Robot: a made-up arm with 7 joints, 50 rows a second.
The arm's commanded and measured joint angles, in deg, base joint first. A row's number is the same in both.
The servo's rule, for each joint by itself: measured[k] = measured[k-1] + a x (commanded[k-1-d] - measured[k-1]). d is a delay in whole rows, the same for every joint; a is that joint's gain. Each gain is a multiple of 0.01, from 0.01 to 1. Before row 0 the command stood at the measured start. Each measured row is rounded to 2 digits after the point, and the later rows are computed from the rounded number. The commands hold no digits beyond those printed.
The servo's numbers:
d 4
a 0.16 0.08 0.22 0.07 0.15 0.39 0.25
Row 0, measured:
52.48, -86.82, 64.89, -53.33, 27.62, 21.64, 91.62
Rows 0 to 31, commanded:
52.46, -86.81, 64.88, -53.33, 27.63, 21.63, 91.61
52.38, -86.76, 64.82, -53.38, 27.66, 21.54, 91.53
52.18, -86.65, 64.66, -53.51, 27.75, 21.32, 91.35
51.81, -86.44, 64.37, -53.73, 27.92, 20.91, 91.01
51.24, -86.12, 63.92, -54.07, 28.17, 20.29, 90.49
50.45, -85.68, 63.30, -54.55, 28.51, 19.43, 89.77
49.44, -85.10, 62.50, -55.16, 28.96, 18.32, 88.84
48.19, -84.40, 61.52, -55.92, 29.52, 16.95, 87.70
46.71, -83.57, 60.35, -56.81, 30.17, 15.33, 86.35
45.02, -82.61, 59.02, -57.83, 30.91, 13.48, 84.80
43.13, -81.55, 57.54, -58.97, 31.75, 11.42, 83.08
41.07, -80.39, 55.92, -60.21, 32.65, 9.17, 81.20
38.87, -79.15, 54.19, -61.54, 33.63, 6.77, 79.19
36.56, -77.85, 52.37, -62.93, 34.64, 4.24, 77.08
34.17, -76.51, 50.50, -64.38, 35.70, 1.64, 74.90
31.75, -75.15, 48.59, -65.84, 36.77, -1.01, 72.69
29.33, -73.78, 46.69, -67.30, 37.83, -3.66, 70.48
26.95, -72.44, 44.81, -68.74, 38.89, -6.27, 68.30
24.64, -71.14, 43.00, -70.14, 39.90, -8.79, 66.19
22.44, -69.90, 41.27, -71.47, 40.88, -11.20, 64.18
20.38, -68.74, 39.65, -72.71, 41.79, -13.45, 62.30
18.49, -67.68, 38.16, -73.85, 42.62, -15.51, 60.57
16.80, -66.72, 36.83, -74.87, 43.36, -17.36, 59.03
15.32, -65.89, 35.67, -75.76, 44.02, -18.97, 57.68
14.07, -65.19, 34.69, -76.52, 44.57, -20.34, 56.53
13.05, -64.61, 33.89, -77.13, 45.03, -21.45, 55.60
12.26, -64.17, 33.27, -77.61, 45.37, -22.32, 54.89
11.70, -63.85, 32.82, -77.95, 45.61, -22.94, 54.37
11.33, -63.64, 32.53, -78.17, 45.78, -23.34, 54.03
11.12, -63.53, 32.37, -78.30, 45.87, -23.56, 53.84
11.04, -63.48, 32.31, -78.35, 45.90, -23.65, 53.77
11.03, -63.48, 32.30, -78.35, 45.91, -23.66, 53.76
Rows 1 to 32, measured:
52.48, -86.82, 64.89, -53.33, 27.62, 21.64, 91.62
52.48, -86.82, 64.89, -53.33, 27.62, 21.64, 91.62
52.48, -86.82, 64.89, -53.33, 27.62, 21.64, 91.62
52.48, -86.82, 64.89, -53.33, 27.62, 21.64, 91.62
52.48, -86.82, 64.89, -53.33, 27.62, 21.64, 91.62
52.46, -86.82, 64.87, -53.33, 27.63, 21.60, 91.60
52.42, -86.81, 64.82, -53.34, 27.65, 21.49, 91.54
52.32, -86.78, 64.72, -53.37, 27.69, 21.26, 91.41
52.15, -86.73, 64.54, -53.42, 27.76, 20.88, 91.18
51.88, -86.65, 64.27, -53.50, 27.87, 20.31, 90.83
51.49, -86.53, 63.88, -53.62, 28.03, 19.53, 90.33
50.96, -86.36, 63.36, -53.78, 28.25, 18.52, 89.67
50.28, -86.14, 62.70, -53.99, 28.54, 17.28, 88.84
49.44, -85.86, 61.89, -54.26, 28.90, 15.80, 87.83
48.43, -85.52, 60.93, -54.59, 29.33, 14.09, 86.64
47.25, -85.11, 59.83, -54.98, 29.83, 12.17, 85.28
45.91, -84.63, 58.59, -55.44, 30.40, 10.06, 83.76
44.41, -84.09, 57.22, -55.96, 31.04, 7.79, 82.09
42.77, -83.48, 55.74, -56.55, 31.74, 5.39, 80.29
41.01, -82.81, 54.17, -57.20, 32.49, 2.89, 78.39
39.14, -82.09, 52.52, -57.91, 33.29, 0.34, 76.41
37.19, -81.32, 50.82, -58.67, 34.13, -2.24, 74.38
35.18, -80.51, 49.10, -59.47, 35.00, -4.79, 72.33
33.14, -79.66, 47.38, -60.31, 35.88, -7.29, 70.29
31.10, -78.79, 45.68, -61.18, 36.77, -9.69, 68.29
29.08, -77.90, 44.03, -62.07, 37.65, -11.96, 66.36
27.12, -77.01, 42.45, -62.97, 38.51, -14.07, 64.53
25.23, -76.12, 40.96, -63.87, 39.34, -15.98, 62.82
23.44, -75.25, 39.58, -64.76, 40.12, -17.68, 61.25
21.78, -74.40, 38.33, -65.63, 40.86, -19.15, 59.84
20.26, -73.58, 37.22, -66.47, 41.54, -20.39, 58.60
18.89, -72.80, 36.25, -67.27, 42.15, -21.38, 57.54

